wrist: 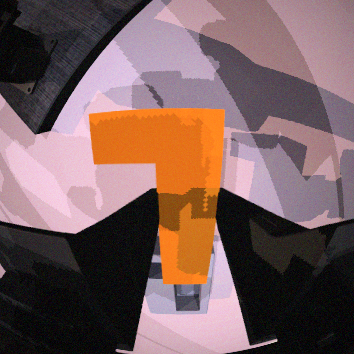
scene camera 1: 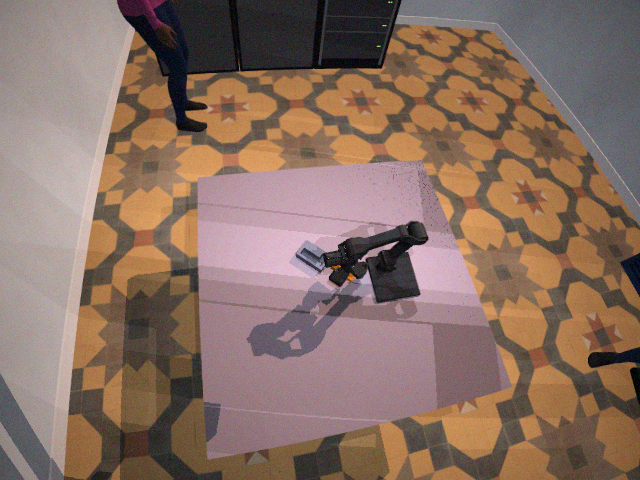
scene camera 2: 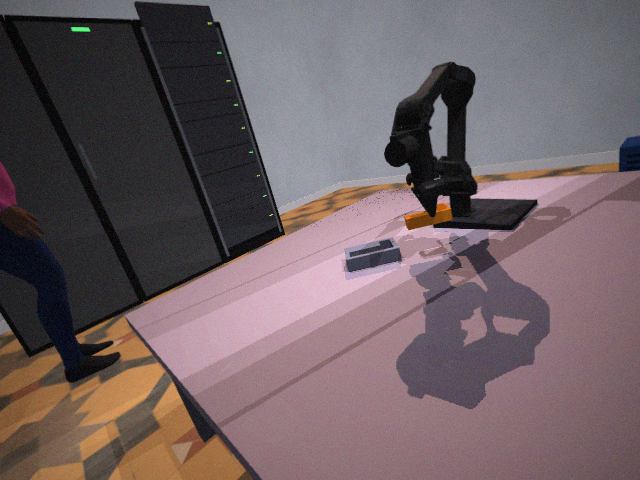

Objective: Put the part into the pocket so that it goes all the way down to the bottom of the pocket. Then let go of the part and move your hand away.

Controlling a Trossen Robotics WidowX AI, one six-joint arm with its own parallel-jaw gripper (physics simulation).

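Places are measured from the arm's base along level axes (x ahead, y left, z up), in centimetres.
Where they show: gripper, between the fingertips: (wrist: 186,195) (scene camera 1: 344,272) (scene camera 2: 431,214); arm's base, origin of its link: (wrist: 27,59) (scene camera 1: 383,266) (scene camera 2: 460,213).
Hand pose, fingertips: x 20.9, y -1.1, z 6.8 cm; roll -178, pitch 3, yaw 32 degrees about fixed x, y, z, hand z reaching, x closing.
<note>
Things, the pixels of their top centre, and the offset from my fingertips. Level surfaces: height alone.
- orange L-shaped part, centre of its top: (wrist: 156,222) (scene camera 2: 425,210) (scene camera 1: 345,267) dx -0.8, dy -1.6, dz +1.2 cm
- grey block with the pocket, centre of its top: (wrist: 175,291) (scene camera 2: 370,247) (scene camera 1: 314,254) dx +8.3, dy -14.7, dz -5.5 cm
- pink table, height of its surface: dz -9.2 cm
The orange L-shaped part (scene camera 1: 351,277) (scene camera 2: 415,220) (wrist: 130,137) is held between the fingers of my gripper (scene camera 1: 347,274) (scene camera 2: 433,212) (wrist: 186,195), which is shut on its long leg. In scene camera 2 the part hangs a little above the table, in front of the arm's base. The grey block with the pocket (scene camera 1: 302,256) (scene camera 2: 373,261) (wrist: 161,304) lies on the table, apart from the part, farther from the arm's base. In the wrist view the block shows beyond the end of the long leg, partly hidden by the part and a finger.
The arm's black base plate (scene camera 1: 397,284) (scene camera 2: 496,217) stands on the pink table (scene camera 1: 310,397) (scene camera 2: 330,413), close to the held part. Dark cabinets (scene camera 1: 276,36) (scene camera 2: 103,129) and a person (scene camera 1: 178,77) (scene camera 2: 51,289) stand on the floor beyond the table. The arm casts shadows on the table.
</note>
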